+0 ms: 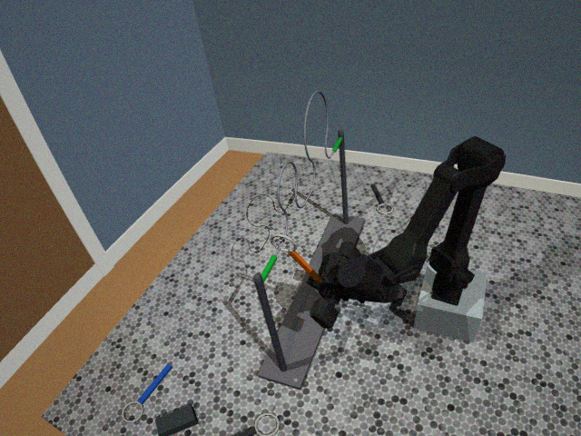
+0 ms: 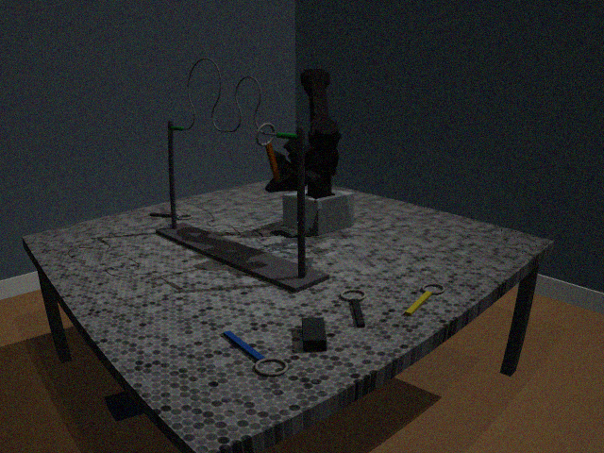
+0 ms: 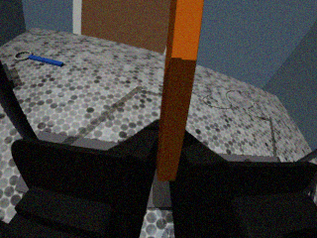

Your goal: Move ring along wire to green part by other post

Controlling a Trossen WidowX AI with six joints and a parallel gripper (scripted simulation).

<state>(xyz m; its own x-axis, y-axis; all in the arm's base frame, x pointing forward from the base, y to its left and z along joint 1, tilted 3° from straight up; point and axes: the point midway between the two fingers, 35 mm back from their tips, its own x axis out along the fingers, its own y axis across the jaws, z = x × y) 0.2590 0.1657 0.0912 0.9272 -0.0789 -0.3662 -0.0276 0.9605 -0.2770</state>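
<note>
Now: gripper tip 10 mm short of the orange-handled ring, 20 mm to the right of it and 100 mm below it. The rest, counted from my gripper tip: yellow-handled ring 140 mm behind, 390 mm to the left, 180 mm below; blue-handled ring 280 mm ahead, 370 mm to the left, 180 mm below; dark block 160 mm ahead, 380 mm to the left, 170 mm below.
</note>
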